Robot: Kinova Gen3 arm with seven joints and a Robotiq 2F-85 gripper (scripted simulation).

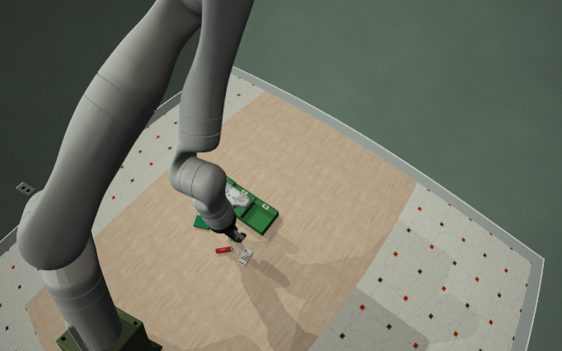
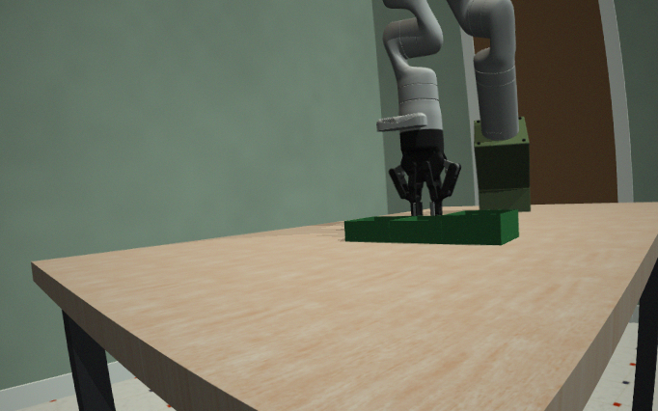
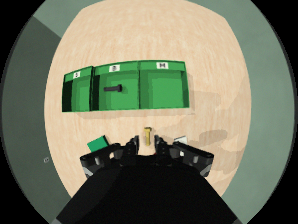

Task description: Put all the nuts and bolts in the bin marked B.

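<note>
Now: the brass bolt 30 mm below my hand and 10 mm ahead of it. Also, from my hand: flat green block 100 mm to the left, 40 mm behind, 30 mm below; white domino 80 mm to the right, 30 mm below, 10 mm behind; red cylinder 50 mm behind, 30 mm below, 20 mm to the right.
</note>
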